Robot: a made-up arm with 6 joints. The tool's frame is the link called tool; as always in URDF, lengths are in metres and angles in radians. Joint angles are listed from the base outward.
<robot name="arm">
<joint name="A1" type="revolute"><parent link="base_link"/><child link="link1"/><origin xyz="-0.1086 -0.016 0.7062" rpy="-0.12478 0.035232 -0.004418"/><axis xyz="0 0 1"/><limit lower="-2.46" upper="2.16"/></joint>
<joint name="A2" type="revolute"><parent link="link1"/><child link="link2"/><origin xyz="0.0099 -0.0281 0.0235" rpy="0.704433 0.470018 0.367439"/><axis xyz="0 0 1"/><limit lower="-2.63" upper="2.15"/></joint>
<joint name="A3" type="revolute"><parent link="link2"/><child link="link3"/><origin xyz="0.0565 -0.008 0.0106" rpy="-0.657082 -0.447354 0.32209"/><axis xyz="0 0 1"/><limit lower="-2.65" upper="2.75"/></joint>
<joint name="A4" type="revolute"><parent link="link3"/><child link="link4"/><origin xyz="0.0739 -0.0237 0.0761" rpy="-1.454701 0.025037 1.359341"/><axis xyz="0 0 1"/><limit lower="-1.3" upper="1.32"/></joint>
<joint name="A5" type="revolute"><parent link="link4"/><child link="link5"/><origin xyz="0.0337 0.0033 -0.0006" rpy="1.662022 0.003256 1.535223"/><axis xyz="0 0 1"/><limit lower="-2.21" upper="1.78"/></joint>
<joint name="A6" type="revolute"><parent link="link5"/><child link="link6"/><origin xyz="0.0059 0.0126 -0.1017" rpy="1.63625 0.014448 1.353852"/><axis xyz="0 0 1"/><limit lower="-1.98" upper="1.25"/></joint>
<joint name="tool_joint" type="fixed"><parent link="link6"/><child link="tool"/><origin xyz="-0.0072 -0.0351 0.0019" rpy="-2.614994 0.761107 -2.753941"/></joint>
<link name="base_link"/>
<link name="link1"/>
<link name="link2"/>
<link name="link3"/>
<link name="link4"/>
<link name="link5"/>
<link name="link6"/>
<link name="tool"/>
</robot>
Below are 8 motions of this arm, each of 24 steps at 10 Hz.
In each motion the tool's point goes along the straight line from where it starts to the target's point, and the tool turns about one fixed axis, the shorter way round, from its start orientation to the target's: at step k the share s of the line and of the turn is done. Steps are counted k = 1, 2, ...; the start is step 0. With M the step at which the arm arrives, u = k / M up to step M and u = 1 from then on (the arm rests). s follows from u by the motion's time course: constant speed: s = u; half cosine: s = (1 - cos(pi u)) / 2; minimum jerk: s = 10 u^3 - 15 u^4 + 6 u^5.
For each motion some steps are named. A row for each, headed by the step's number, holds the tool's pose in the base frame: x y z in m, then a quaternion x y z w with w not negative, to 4 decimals.
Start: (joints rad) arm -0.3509 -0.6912 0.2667 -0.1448 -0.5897 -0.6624
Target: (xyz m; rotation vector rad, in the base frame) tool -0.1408 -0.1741 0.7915 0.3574 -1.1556 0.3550
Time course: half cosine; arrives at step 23
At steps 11, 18, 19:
11: -0.0838 -0.1854 0.7834 0.0580 -0.5085 0.1288 0.8494
18: -0.1288 -0.1765 0.7898 0.1443 -0.5343 0.1584 0.8177
19: -0.1330 -0.1756 0.7904 0.1523 -0.5365 0.1611 0.8143

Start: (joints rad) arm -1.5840 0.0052 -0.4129 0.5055 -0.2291 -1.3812
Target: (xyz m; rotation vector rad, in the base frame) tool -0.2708 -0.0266 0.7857 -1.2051 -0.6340 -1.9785
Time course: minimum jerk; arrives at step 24
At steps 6, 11, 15, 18, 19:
6: -0.2386 -0.1179 0.8197 -0.1974 -0.2287 -0.3123 0.9007
11: -0.2501 -0.0854 0.8076 -0.3170 -0.2523 -0.5124 0.7571
15: -0.2609 -0.0546 0.7961 -0.4086 -0.2570 -0.6668 0.5678
18: -0.2671 -0.0371 0.7896 -0.4485 -0.2519 -0.7348 0.4421
19: -0.2685 -0.0332 0.7881 -0.4562 -0.2500 -0.7480 0.4121

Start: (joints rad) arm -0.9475 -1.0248 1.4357 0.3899 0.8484 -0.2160
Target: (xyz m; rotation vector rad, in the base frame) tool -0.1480 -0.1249 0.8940 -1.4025 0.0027 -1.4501
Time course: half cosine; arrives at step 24
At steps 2, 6, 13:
2: -0.0539 -0.2109 0.7540 0.0181 0.2506 -0.1472 0.9566
6: -0.0663 -0.1996 0.7725 -0.0736 0.2263 -0.2258 0.9446
13: -0.1064 -0.1629 0.8321 -0.3557 0.1261 -0.4507 0.8090

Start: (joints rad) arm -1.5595 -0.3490 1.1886 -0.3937 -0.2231 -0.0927
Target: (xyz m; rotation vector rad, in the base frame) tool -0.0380 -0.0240 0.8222 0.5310 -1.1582 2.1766
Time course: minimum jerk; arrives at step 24
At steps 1, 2, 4, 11, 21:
1: -0.1427 -0.1884 0.7375 0.1182 -0.5469 -0.3575 0.7477
2: -0.1422 -0.1876 0.7379 0.1193 -0.5489 -0.3520 0.7487
4: -0.1390 -0.1826 0.7404 0.1267 -0.5623 -0.3136 0.7546
11: -0.0985 -0.1190 0.7732 0.1978 -0.6417 0.1988 0.7138
21: -0.0397 -0.0266 0.8208 0.2022 -0.4476 0.8101 0.3202

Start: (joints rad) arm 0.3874 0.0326 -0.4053 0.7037 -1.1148 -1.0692
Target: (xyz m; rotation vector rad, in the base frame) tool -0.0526 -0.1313 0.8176 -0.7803 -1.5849 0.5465
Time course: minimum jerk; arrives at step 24
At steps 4, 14, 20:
4: 0.0485 -0.0673 0.8358 -0.1267 -0.4769 0.7182 0.4906
14: -0.0163 -0.1083 0.8242 -0.2712 -0.6338 0.4278 0.5846
20: -0.0489 -0.1289 0.8183 -0.3308 -0.6805 0.2562 0.6016

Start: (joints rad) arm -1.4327 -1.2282 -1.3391 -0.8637 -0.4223 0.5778
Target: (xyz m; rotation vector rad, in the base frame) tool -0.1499 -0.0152 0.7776 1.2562 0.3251 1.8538
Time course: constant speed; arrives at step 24
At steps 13, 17, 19, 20, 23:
13: -0.1656 -0.0043 0.7568 0.6387 0.1815 0.5774 0.4752
17: -0.1599 -0.0083 0.7644 0.5925 0.1637 0.6409 0.4597
19: -0.1571 -0.0103 0.7682 0.5679 0.1544 0.6711 0.4509
20: -0.1556 -0.0112 0.7700 0.5553 0.1496 0.6857 0.4461
23: -0.1513 -0.0142 0.7757 0.5160 0.1350 0.7280 0.4308

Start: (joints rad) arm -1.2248 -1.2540 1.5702 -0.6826 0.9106 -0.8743
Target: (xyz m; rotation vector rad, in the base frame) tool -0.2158 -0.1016 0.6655 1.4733 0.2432 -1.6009
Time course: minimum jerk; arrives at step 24
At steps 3, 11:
3: -0.1529 -0.1427 0.6622 0.7576 0.0397 -0.2852 0.5858
11: -0.1789 -0.1257 0.6635 0.7070 0.0656 -0.4460 0.5450

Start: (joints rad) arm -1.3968 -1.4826 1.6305 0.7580 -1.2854 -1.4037
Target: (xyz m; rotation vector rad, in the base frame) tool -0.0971 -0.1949 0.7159 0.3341 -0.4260 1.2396
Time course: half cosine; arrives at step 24
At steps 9, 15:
9: -0.1163 -0.1926 0.7314 0.0714 -0.2346 0.5570 0.7935
15: -0.1057 -0.1939 0.7228 0.1176 -0.2141 0.5668 0.7868

